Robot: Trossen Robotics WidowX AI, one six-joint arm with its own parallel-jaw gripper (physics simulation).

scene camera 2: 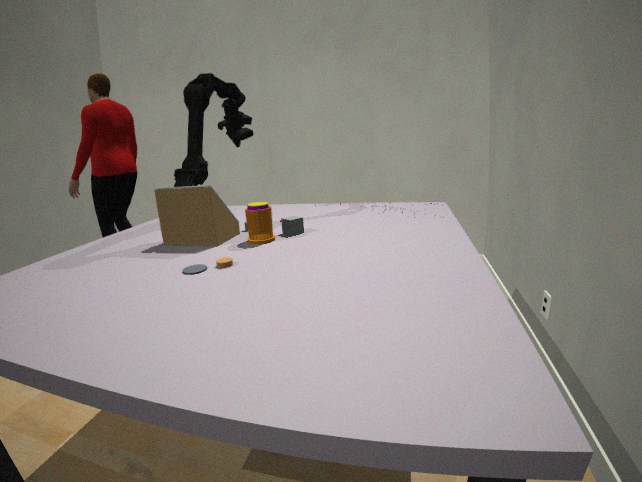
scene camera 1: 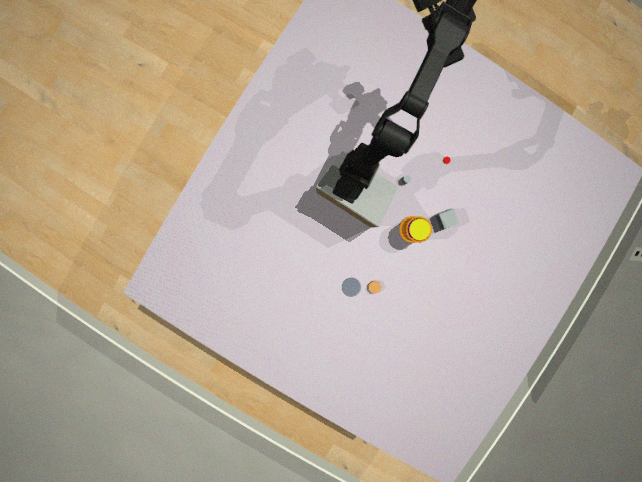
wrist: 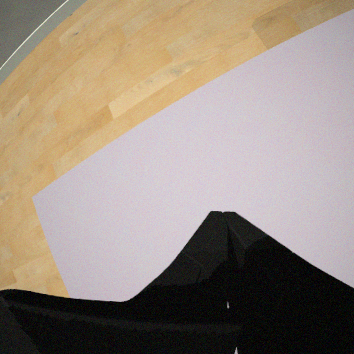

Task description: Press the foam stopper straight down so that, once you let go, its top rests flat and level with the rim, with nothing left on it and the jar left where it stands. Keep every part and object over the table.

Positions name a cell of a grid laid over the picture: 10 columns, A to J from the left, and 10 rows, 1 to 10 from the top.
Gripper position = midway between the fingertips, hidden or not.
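An orange jar (scene camera 2: E5) is visible, and scene camera 1 shows the jar too (scene camera 1: G5), but in the wrist view it is out of frame. The gripper (wrist: G7) is visible as well.
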